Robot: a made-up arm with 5 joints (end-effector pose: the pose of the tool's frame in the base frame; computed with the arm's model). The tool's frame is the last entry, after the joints.
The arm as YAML. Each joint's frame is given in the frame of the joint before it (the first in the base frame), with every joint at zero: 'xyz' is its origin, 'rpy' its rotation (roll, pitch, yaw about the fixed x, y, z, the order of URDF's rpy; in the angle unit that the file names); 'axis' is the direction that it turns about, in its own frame. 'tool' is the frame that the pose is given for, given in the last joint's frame.
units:
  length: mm
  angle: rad
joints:
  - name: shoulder
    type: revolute
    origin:
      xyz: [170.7, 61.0, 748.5]
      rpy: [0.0, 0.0, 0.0]
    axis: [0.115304, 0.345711, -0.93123]
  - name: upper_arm
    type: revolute
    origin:
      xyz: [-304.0, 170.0, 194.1]
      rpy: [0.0, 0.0, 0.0]
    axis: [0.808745, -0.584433, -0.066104]
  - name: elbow
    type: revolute
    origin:
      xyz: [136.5, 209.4, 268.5]
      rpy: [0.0, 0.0, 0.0]
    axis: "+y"
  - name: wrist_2
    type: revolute
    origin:
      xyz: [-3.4, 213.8, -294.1]
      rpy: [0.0, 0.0, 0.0]
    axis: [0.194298, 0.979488, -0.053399]
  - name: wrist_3
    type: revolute
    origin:
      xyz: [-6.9, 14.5, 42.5]
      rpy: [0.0, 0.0, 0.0]
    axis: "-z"
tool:
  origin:
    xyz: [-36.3, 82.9, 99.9]
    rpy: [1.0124, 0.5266, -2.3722]
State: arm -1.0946 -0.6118 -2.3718 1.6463 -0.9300
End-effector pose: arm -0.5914 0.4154 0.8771 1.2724 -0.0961 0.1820
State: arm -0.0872 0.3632 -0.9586 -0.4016 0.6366
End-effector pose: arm 0.0077 0.6872 1.2642 -1.8136 0.5099 1.1116
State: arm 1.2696 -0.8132 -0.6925 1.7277 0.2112
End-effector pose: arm 0.6999 0.2966 0.5026 1.9133 0.0031 2.1350
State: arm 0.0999 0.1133 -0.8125 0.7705 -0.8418
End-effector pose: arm 0.1712 0.6482 1.2114 1.4588 -0.3053 -1.7178
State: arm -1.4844 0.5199 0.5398 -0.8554 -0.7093
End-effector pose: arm -0.5953 -0.3839 0.7873 1.8516 0.3734 -0.0507
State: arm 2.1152 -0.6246 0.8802 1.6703 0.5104
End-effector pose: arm 0.8386 0.1826 0.6360 2.0254 -2.0989 0.0723
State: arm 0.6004 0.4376 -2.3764 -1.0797 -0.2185
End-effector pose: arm 0.6055 0.3670 1.5526 -1.1565 1.4993 -1.5812
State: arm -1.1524 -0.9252 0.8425 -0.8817 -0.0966
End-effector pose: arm -0.6368 -0.0144 0.4704 0.9088 -1.2038 -0.5267
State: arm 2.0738 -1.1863 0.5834 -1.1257 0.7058
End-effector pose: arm 0.9274 0.3093 0.6683 1.8019 1.3253 1.9399
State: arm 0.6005 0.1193 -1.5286 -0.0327 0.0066
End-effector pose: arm 0.5852 0.5817 1.2238 -1.8756 1.6511 0.9594
